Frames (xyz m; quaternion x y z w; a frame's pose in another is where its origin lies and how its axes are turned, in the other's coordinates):
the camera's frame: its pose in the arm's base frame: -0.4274 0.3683 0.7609 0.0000 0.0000 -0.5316 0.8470
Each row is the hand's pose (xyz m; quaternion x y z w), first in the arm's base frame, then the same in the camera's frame.
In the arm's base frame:
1: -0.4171 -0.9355 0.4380 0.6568 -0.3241 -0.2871 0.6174
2: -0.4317 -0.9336 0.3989 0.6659 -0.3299 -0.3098 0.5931
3: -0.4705 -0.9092 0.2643 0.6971 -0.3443 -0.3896 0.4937
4: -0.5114 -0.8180 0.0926 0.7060 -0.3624 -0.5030 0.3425
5: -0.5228 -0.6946 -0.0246 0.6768 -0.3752 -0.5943 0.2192
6: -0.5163 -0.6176 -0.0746 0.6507 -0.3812 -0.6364 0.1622
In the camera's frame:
1: 1.1786 -0.5576 -0.3229 0.7286 0.0746 0.0850 0.6755
2: 1.1705 -0.5699 -0.3620 0.7394 0.0746 0.0529 0.6670
3: 1.1317 -0.5943 -0.4966 0.7735 0.0790 -0.0675 0.6253
4: 1.0318 -0.5915 -0.6683 0.7906 0.0684 -0.2440 0.5575
5: 0.9157 -0.5481 -0.7855 0.7727 0.0420 -0.3868 0.5016
6: 0.8492 -0.5087 -0.8355 0.7538 0.0230 -0.4528 0.4757

